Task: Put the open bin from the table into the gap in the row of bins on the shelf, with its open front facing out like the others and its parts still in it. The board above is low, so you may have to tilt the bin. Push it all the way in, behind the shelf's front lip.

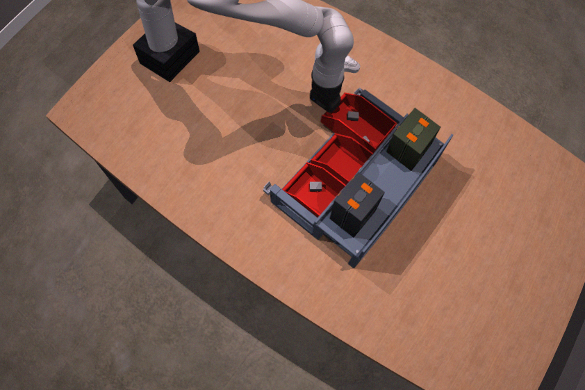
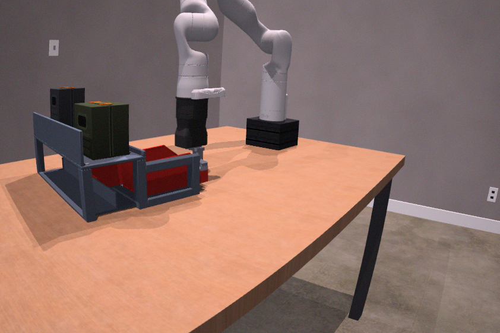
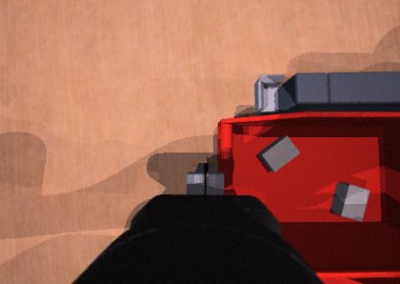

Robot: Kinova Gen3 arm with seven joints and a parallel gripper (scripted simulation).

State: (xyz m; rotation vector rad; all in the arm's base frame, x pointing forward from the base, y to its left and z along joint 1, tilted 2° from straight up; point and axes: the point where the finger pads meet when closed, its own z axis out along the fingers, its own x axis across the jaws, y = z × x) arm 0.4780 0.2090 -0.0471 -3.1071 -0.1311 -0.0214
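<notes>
The shelf lip lies 11 cm to the right of my hand, 7 cm ahead of it and 3 cm below it. Round my hand: black box: 27 cm ahead, 21 cm to the right, 13 cm above; then green box: 25 cm ahead, 12 cm above, 2 cm to the left.
</notes>
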